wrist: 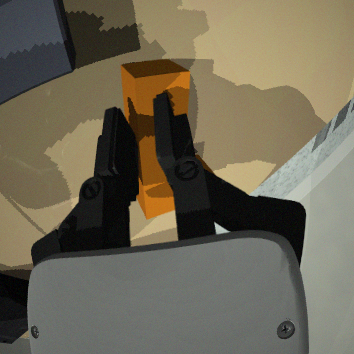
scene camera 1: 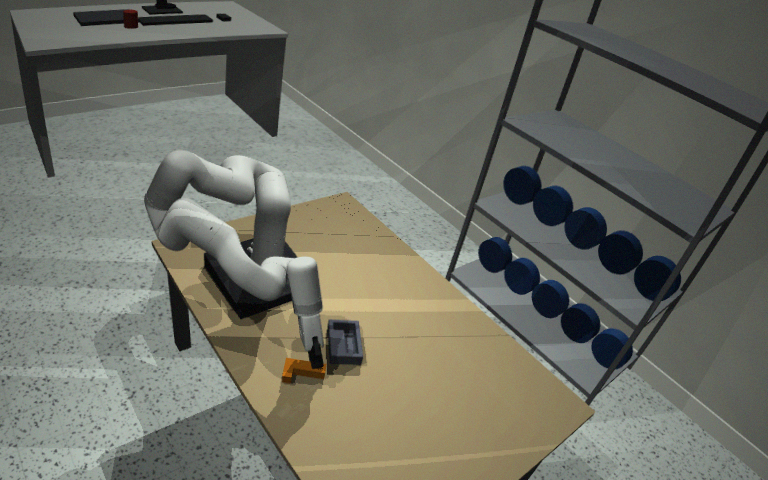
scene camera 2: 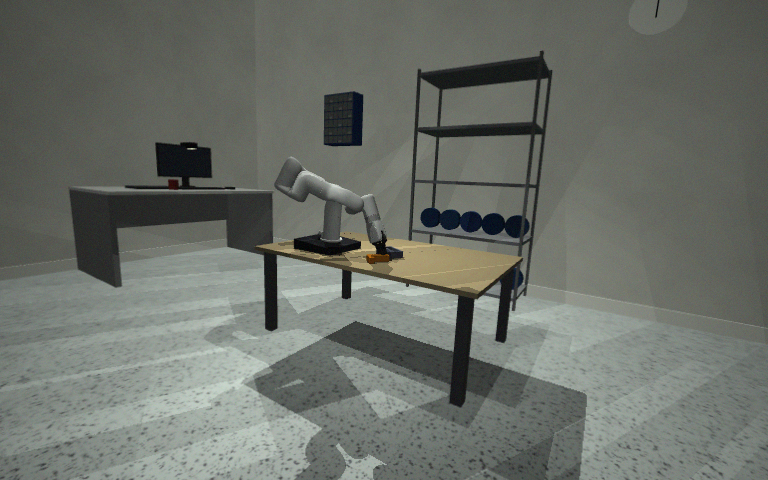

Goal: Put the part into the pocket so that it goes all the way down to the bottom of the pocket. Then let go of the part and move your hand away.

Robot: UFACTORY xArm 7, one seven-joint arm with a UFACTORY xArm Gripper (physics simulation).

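Seen in the pictures: gripper, fingertip midpoint: (wrist: pixel 144 118) (scene camera 1: pixel 316 364) (scene camera 2: pixel 383 255); arm's base, link origin: (scene camera 2: pixel 331 239).
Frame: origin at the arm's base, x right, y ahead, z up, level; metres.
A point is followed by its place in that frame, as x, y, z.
The orange L-shaped part (scene camera 1: pixel 297 368) {0.178, 0.356, -0.017} (scene camera 2: pixel 376 257) {0.174, 0.363, -0.024} (wrist: pixel 155 82) {0.119, 0.398, -0.016} lies low on the wooden table (scene camera 1: pixel 425 408) {-0.012, 0.658, -0.047} (scene camera 2: pixel 449 270) {0.140, 0.715, -0.047}, just left of the dark grey pocket block (scene camera 1: pixel 360 342) {-0.019, 0.401, -0.011} (scene camera 2: pixel 394 252) {0.051, 0.409, -0.015} (wrist: pixel 31 46) {0.057, 0.385, -0.011}. My gripper (scene camera 1: pixel 315 358) {0.128, 0.378, -0.019} (scene camera 2: pixel 381 242) {0.128, 0.378, -0.019} (wrist: pixel 144 118) {0.128, 0.378, -0.019} points down over the long arm of the part. Its two black fingers are shut on that arm, one on each side. The pocket is empty and open upward, and its inside shows in scene camera 1. I cannot tell whether the part touches the table.
The arm's black base plate (scene camera 1: pixel 234 302) {0.163, 0.056, -0.016} (scene camera 2: pixel 320 244) {0.129, 0.013, -0.005} sits at the table's back left. A metal shelf rack (scene camera 1: pixel 502 121) (scene camera 2: pixel 416 154) with several blue discs (scene camera 1: pixel 552 205) stands to the right of the table. A grey desk (scene camera 1: pixel 254 71) stands far behind.
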